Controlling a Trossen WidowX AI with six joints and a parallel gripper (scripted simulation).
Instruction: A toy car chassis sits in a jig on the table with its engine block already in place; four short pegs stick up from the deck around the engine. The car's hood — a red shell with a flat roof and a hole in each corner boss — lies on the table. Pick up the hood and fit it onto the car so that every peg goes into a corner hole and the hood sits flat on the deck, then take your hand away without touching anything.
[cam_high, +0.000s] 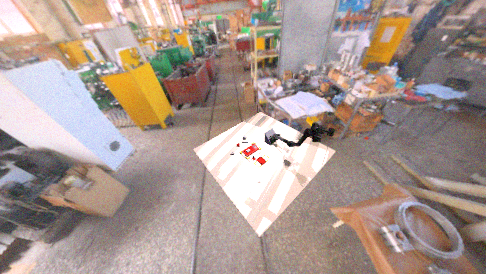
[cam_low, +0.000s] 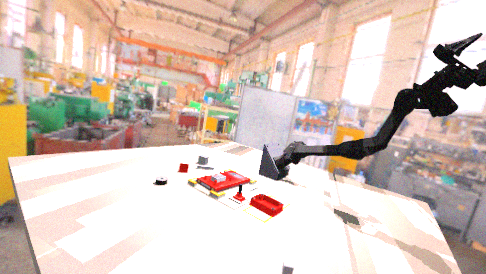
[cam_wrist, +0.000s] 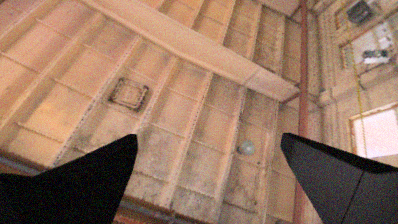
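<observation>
Now: gripper tip 610 mm above the red hood, 470 mm to the left of it and 250 mm short of it.
</observation>
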